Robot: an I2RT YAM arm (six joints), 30 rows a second.
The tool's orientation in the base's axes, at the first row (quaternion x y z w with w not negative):
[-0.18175, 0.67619, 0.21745, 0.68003]
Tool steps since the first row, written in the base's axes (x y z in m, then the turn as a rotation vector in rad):
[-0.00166, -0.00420, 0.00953, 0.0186, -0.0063, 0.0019]
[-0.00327, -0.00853, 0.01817, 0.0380, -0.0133, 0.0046]
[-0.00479, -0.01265, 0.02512, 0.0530, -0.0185, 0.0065]
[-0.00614, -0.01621, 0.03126, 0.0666, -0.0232, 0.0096]
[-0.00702, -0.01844, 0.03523, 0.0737, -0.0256, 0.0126]
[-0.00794, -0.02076, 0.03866, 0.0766, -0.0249, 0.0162]
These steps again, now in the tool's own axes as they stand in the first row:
[-0.00971, -0.00218, -0.00348, -0.0024, -0.0153, 0.0123]
[-0.01854, -0.00454, -0.00701, -0.0056, -0.0315, 0.0248]
[-0.02568, -0.00685, -0.01038, -0.0079, -0.0439, 0.0347]
[-0.03197, -0.00882, -0.01333, -0.0113, -0.0551, 0.0436]
[-0.03604, -0.01002, -0.01520, -0.0145, -0.0608, 0.0483]
[-0.03958, -0.01131, -0.01716, -0.0181, -0.0616, 0.0512]

